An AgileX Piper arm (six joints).
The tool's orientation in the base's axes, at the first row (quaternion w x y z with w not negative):
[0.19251, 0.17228, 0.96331, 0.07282]
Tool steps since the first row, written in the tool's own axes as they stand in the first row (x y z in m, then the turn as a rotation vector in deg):
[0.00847, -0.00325, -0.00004, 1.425, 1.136, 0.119]
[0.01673, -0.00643, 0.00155, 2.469, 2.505, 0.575]
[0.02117, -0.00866, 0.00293, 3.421, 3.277, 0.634]
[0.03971, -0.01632, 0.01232, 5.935, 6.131, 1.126]
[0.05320, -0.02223, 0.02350, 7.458, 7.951, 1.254]
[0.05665, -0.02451, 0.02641, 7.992, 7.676, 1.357]
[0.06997, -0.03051, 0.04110, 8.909, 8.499, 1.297]
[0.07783, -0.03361, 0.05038, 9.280, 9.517, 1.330]
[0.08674, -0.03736, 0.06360, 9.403, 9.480, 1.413]
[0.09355, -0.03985, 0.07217, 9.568, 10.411, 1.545]
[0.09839, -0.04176, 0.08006, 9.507, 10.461, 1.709]
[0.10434, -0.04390, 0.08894, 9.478, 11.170, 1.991]
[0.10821, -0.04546, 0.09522, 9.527, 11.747, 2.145]
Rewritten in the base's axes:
[-0.00834, 0.00002, -0.00356, -0.842, 1.578, -0.367]
[-0.01584, 0.00016, -0.00853, -1.151, 3.261, -0.862]
[-0.01982, -0.00022, -0.01179, -1.718, 4.326, -1.086]
[-0.03449, 0.00003, -0.02838, -2.834, 7.922, -1.816]
[-0.04355, 0.00021, -0.04450, -3.550, 10.172, -2.084]
[-0.04608, -0.00045, -0.04883, -4.055, 10.116, -2.420]
[-0.05363, -0.00015, -0.06812, -4.624, 11.207, -2.512]
[-0.05771, 0.00048, -0.07997, -4.623, 12.290, -2.460]
[-0.06133, 0.00118, -0.09593, -4.708, 12.306, -2.586]
[-0.06459, 0.00195, -0.10664, -4.515, 13.241, -2.572]
[-0.06624, 0.00250, -0.11593, -4.382, 13.278, -2.690]
[-0.06853, 0.00331, -0.12656, -4.030, 13.947, -2.792]
[-0.06988, 0.00371, -0.13396, -3.836, 14.513, -2.830]

